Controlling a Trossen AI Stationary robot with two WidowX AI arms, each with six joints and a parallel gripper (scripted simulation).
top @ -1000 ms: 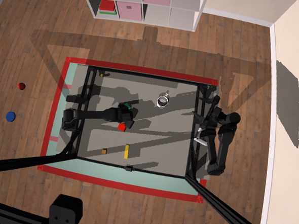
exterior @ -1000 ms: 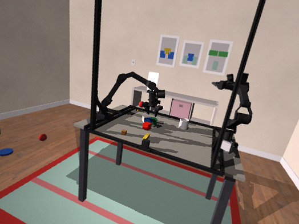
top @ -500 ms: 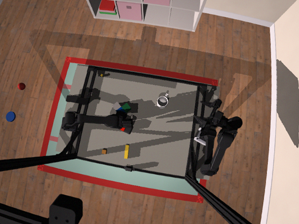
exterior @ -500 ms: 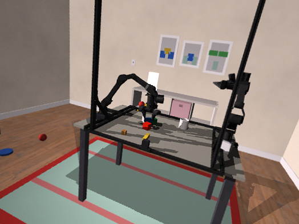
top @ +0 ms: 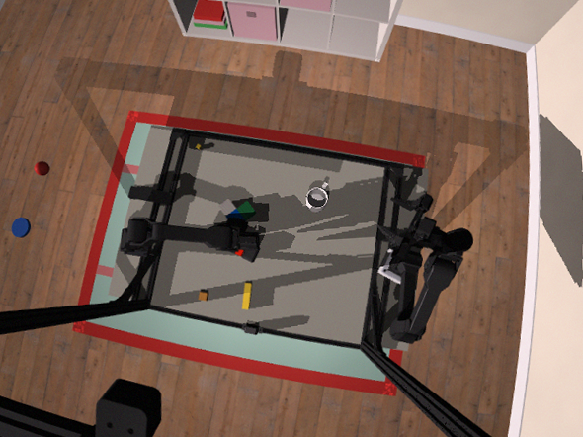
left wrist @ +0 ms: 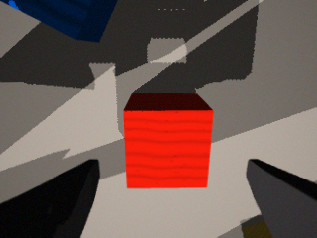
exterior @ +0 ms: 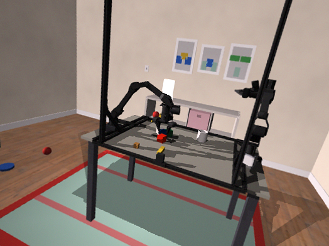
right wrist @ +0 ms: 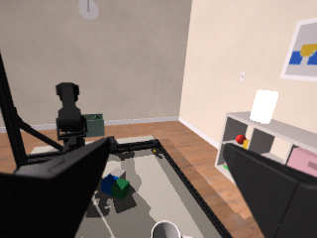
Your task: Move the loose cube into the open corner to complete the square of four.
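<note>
The red cube is 8 cm below my left hand. Round my left hand: green cube (15 cm ahead, 8 cm below, 1 cm to the right); blue cube (11 cm ahead, 8 cm below, 2 cm to the left); white cube (15 cm ahead, 8 cm below, 6 cm to the left).
</note>
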